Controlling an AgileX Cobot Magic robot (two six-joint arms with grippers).
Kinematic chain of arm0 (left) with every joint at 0, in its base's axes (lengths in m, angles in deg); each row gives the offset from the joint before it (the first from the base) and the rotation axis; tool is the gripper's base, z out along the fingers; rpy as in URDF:
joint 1: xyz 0 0 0.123 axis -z
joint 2: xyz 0 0 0 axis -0.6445 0.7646 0
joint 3: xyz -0.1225 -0.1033 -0.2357 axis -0.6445 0.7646 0
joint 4: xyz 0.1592 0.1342 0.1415 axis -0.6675 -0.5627 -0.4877
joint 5: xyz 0 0 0 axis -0.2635 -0.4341 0.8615
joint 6: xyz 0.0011 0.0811 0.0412 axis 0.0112 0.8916 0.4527
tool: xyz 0 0 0 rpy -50.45 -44.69 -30.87
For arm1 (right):
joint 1: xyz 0 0 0.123 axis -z
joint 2: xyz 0 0 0 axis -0.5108 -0.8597 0
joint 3: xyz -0.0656 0.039 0.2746 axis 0.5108 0.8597 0
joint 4: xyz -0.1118 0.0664 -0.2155 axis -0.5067 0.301 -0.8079
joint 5: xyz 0 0 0 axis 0.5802 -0.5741 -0.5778
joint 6: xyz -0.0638 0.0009 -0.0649 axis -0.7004 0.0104 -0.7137
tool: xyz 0 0 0 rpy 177.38 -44.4 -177.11
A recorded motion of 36 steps. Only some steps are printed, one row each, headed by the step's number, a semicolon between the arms.
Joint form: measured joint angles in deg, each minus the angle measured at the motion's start. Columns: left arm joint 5, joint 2, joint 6, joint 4, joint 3, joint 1; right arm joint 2, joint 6, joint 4, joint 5, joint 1, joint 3.
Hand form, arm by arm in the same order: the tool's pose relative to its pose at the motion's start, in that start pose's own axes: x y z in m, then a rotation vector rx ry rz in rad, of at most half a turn. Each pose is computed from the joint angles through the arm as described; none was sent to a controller.
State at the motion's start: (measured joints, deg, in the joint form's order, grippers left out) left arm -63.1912 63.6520 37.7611 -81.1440 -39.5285 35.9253; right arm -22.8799 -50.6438 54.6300 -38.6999 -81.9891 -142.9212
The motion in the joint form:
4: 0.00 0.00 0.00 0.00 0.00 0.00; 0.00 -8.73 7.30 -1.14 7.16 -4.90
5: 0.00 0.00 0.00 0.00 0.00 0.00; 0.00 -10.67 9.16 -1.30 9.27 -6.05
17: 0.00 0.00 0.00 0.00 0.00 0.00; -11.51 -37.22 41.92 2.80 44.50 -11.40
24: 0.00 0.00 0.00 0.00 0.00 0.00; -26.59 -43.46 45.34 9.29 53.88 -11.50
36: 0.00 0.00 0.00 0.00 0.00 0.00; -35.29 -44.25 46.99 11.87 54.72 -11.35
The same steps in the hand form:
4: 0.0000 0.0000 0.0000 0.0000 0.0000 0.0000; -0.0015 -0.0375 -0.0067 -0.0432 -0.0185 0.0422
5: 0.0000 0.0000 0.0000 0.0000 0.0000 0.0000; -0.0006 -0.0483 -0.0081 -0.0510 -0.0258 0.0602
17: 0.0000 0.0000 0.0000 0.0000 0.0000 0.0000; 0.0750 -0.1981 0.0752 -0.2226 -0.0652 0.4360
24: 0.0000 0.0000 0.0000 0.0000 0.0000 0.0000; 0.1430 -0.2318 0.1822 -0.2495 0.0500 0.5638
36: 0.0000 0.0000 0.0000 0.0000 0.0000 0.0000; 0.1682 -0.2182 0.2427 -0.3178 0.1251 0.6171

